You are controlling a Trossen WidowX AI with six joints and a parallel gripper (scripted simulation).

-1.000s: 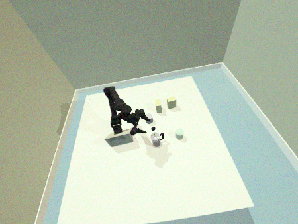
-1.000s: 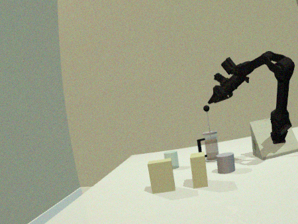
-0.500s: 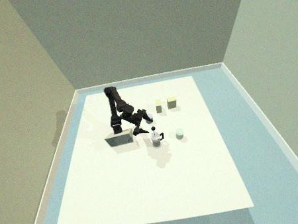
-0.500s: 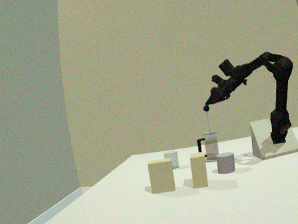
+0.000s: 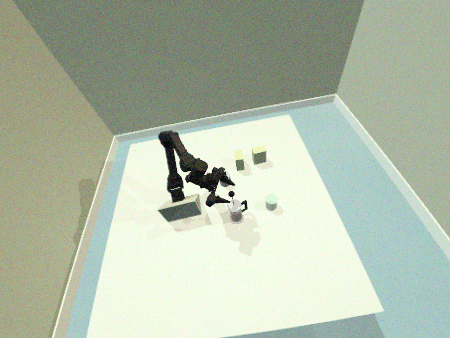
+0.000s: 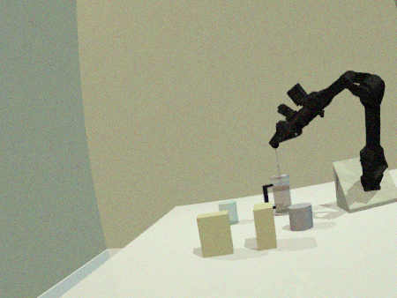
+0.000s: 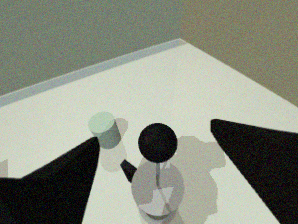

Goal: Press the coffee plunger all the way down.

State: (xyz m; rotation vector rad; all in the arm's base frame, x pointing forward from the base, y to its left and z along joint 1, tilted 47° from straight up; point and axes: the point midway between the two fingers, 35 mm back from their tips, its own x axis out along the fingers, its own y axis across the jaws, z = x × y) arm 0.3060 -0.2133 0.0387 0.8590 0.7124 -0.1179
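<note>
The glass coffee press is 10 mm ahead of my gripper tip, 10 mm to the left of it and 130 mm below it. Round my gripper tip: pale green cylinder (200 mm ahead, 30 mm to the left, 220 mm below).
</note>
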